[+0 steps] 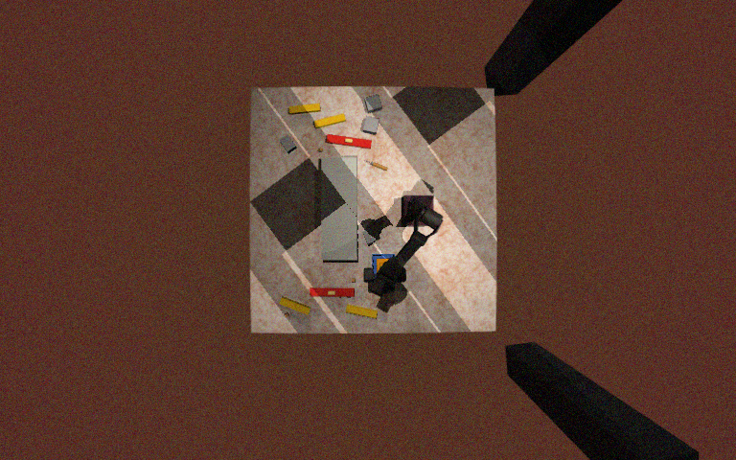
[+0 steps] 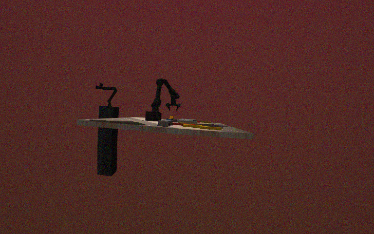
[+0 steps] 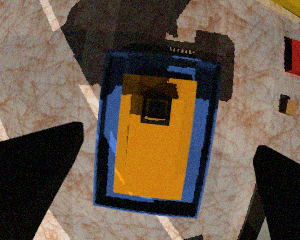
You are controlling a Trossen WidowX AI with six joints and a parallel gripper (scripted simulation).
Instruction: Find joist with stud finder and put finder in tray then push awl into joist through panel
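Right now the awl is 2 cm behind my gripper tip, 57 cm to the right of it and 12 cm below it. Also, from my gripper tip: stud finder: 1 cm behind, 8 cm below; blue tray: 1 cm behind, 2 cm to the right, 11 cm below.
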